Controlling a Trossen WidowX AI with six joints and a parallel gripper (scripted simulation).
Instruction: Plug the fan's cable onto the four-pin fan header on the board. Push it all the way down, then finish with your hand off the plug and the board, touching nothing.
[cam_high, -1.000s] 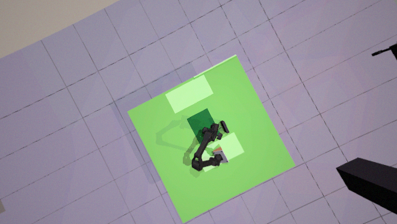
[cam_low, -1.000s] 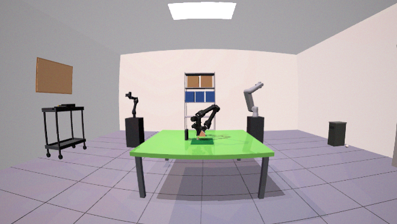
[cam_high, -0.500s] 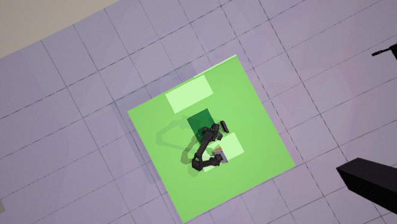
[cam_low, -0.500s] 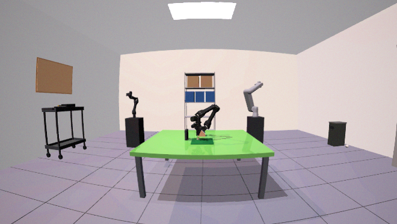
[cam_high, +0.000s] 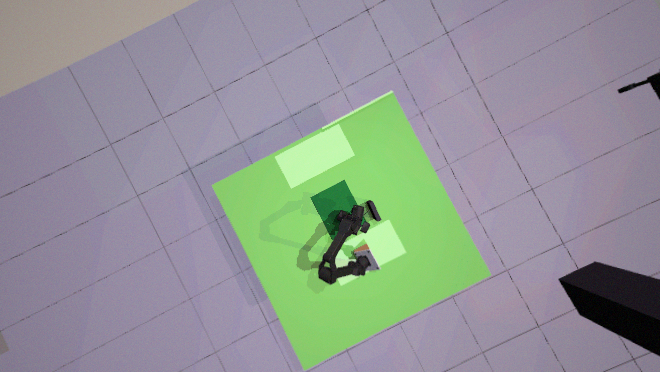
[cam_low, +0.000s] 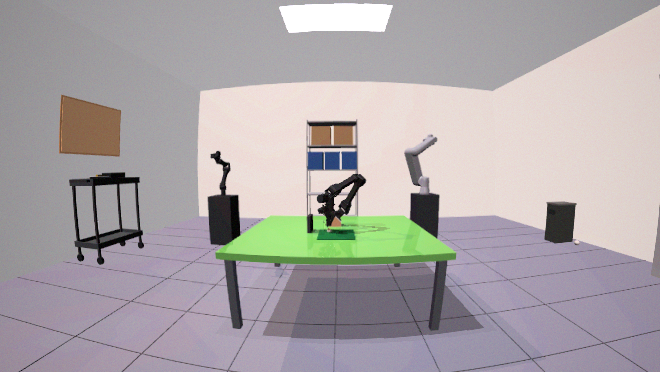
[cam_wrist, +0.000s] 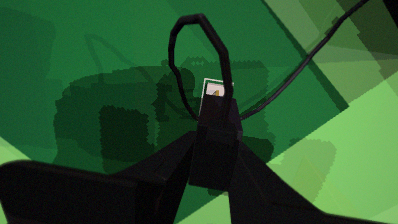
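Right now the white four-pin header is 6 cm below my gripper tip. Also, from my gripper tip: dark green board 9 cm ahead, 7 cm below, 5 cm to the left; dark fan plug 1 cm to the right, 1 cm above; fan 13 cm to the right, 1 cm behind.
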